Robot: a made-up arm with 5 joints. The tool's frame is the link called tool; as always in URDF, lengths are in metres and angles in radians.
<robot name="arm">
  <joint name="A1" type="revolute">
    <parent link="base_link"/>
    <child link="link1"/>
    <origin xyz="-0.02 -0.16 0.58"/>
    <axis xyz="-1 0 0"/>
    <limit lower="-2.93" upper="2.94"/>
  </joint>
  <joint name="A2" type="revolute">
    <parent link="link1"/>
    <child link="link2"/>
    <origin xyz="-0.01 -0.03 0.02"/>
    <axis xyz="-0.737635 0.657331 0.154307"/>
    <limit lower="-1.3" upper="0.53"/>
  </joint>
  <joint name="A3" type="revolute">
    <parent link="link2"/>
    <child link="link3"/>
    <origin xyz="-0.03 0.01 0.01"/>
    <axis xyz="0 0 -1"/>
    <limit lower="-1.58" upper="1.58"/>
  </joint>
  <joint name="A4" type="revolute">
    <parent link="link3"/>
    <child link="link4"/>
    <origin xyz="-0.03 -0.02 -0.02"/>
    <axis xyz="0 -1 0"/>
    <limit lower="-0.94" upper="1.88"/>
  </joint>
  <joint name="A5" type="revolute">
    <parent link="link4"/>
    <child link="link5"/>
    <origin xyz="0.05 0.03 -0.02"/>
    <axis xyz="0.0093 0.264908 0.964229"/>
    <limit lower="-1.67" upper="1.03"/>
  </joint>
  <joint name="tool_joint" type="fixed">
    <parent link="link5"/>
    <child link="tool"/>
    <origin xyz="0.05 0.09 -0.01"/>
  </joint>
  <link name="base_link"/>
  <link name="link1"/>
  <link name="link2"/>
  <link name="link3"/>
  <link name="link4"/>
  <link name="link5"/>
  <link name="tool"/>
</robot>
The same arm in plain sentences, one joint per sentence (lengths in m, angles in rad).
The arm has five revolute joints in a row. What follows holds with every joint at zero, and every direction is one of the base frame's. The first joint sits 0.02 m along -x and 0.16 m along -y and 0.58 m along +z from the base frame's origin and turns about -x, from -2.93 to 2.94 rad. The second joint sits 0.01 m along -x and 0.03 m along -y and 0.02 m along +z from the first joint and turns about the direction (-0.737635, 0.657331, 0.154307), from -1.3 to 0.53 rad. The third joint sits 0.03 m along -x and 0.01 m along +y and 0.01 m along +z from the second joint and turns about -z, from -1.58 to 1.58 rad. The fourth joint sits 0.03 m along -x and 0.02 m along -y and 0.02 m along -z from the third joint and turns about -y, from -0.94 to 1.88 rad. The fifth joint sits 0.05 m along +x and 0.03 m along +y and 0.02 m along -z from the fourth joint and turns about the direction (0.0093, 0.264908, 0.964229), from -1.67 to 1.03 rad. The tool frame, which is the frame that the pose is given for, sits 0.05 m along +x and 0.09 m along +y and 0.01 m along -z from the fifth joint; its axes are parallel to the base frame's.
